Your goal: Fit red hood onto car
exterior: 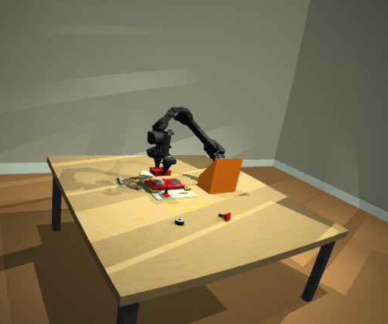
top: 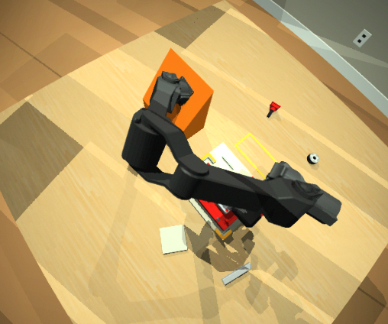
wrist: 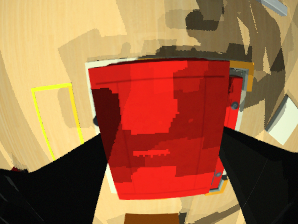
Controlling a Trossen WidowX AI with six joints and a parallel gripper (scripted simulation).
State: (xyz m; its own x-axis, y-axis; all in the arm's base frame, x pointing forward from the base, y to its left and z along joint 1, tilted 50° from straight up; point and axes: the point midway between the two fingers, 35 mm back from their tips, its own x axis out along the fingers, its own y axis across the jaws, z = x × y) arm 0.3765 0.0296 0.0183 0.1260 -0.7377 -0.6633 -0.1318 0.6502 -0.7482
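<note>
My gripper tip is now 3 cm past the grey engine block, 6 cm to the left of it and 9 cm above it. Also, from my gripper tip: grey bar: 16 cm ahead, 15 cm to the right, 11 cm below; then red hood: 1 cm above; then white pad: 3 cm behind, 25 cm to the right, 11 cm below.
</note>
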